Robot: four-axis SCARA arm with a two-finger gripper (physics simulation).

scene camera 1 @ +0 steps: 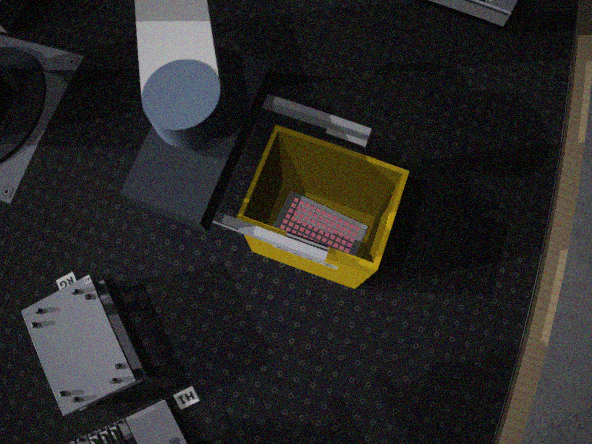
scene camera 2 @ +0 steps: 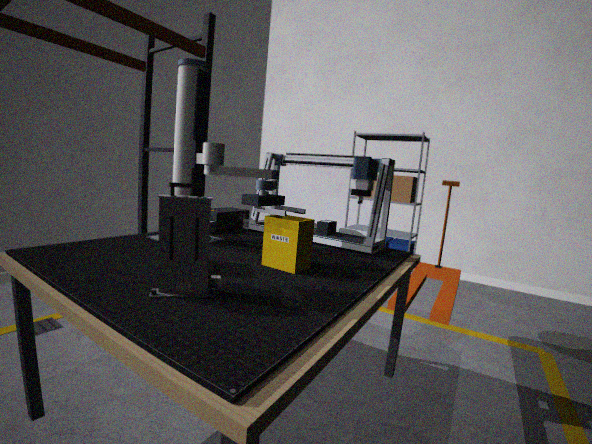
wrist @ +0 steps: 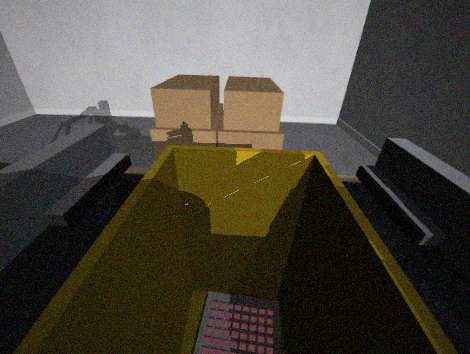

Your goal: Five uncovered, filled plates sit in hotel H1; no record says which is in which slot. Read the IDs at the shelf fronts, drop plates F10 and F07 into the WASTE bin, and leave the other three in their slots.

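Frame: origin at the arm's base, x ahead, y left, z up, level; metres.
Seen in the pictures: gripper, between the fingertips: (scene camera 1: pixel 348 194) (scene camera 2: pixel 295 212) (wrist: pixel 243 150).
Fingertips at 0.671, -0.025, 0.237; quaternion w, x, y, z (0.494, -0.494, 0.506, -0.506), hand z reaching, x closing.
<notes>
A point is followed by its place in that frame, as x, y, z.
The yellow WASTE bin (scene camera 1: pixel 365 272) {0.717, -0.087, 0.176} (scene camera 2: pixel 280 250) {0.652, -0.085, 0.090} (wrist: pixel 85 280) {0.616, 0.028, 0.212} stands upright. A plate (scene camera 1: pixel 322 225) {0.651, -0.015, 0.028} (wrist: pixel 240 320) {0.683, -0.033, 0.032} with pink-filled wells lies down inside the bin, apart from the fingers; its ID cannot be read. My gripper (scene camera 1: pixel 350 195) {0.671, -0.025, 0.237} (scene camera 2: pixel 295 210) {0.671, -0.025, 0.237} (wrist: pixel 243 150) {0.671, -0.025, 0.237} is open and empty over the bin, with one finger outside each long side of the rim. Hotel H1 (scene camera 1: pixel 155 422) {0.518, -0.368, 0.021} shows in part at the bottom of scene camera 1, and as a tall dark tower (scene camera 2: pixel 185 210) {0.591, -0.492, 0.259} in scene camera 2. Its plates and shelf-front IDs cannot be made out.
The RG stand (scene camera 1: pixel 80 345) {0.391, -0.297, 0.073}, with short pegs on its pale top, is beside H1. The H1 label (scene camera 1: pixel 186 397) {0.547, -0.318, 0.013} lies near the hotel. A gantry frame (scene camera 2: pixel 381 205) {0.851, 0.528, 0.266} stands behind the bin. The wooden table edge (scene camera 1: pixel 545 280) {1.020, 0.023, 0.000} runs along the right. Cardboard boxes (wrist: pixel 182 107) are beyond the table.
</notes>
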